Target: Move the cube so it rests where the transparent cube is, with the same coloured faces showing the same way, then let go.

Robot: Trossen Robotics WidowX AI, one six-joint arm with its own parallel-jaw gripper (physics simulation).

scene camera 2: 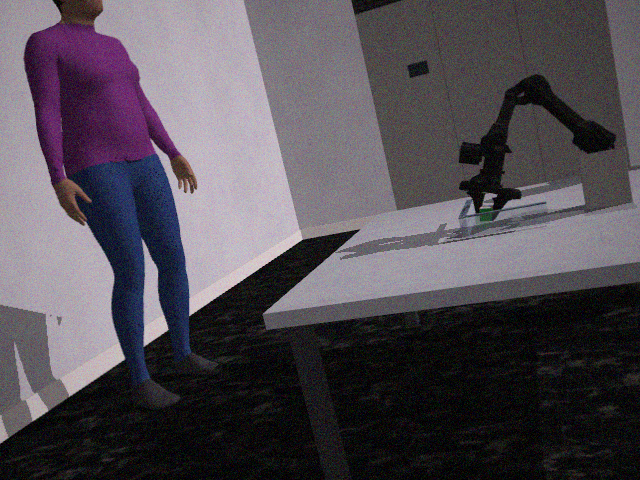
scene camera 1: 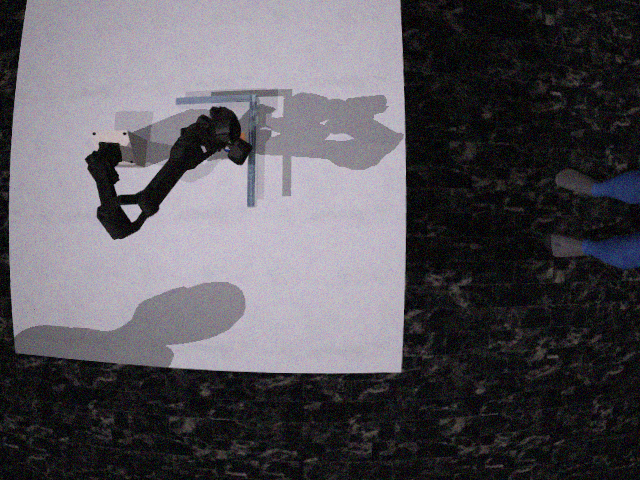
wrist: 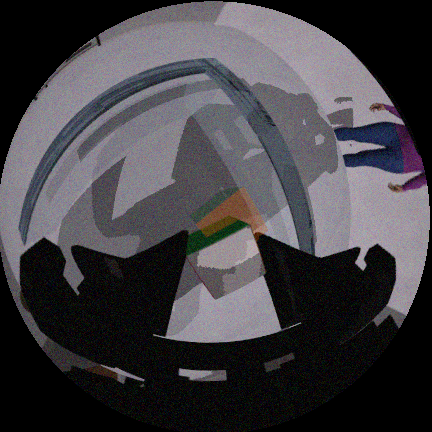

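Observation:
The cube is between the fingertips. In the wrist view its green face points away and a white-grey face is toward the camera, with a thin red edge at left. Its green face shows in scene camera 2. My gripper is shut on it, low within the glass panels. The transparent cube shows orange and green faces just beyond the held cube in the wrist view, and the two partly overlap there. In scene camera 1 the arm hides most of both; their height difference is unclear.
Two clear panels with blue-grey top edges meet in an L around the cubes, on the far and right sides in scene camera 1. They stand on the white table. A person stands beyond the table.

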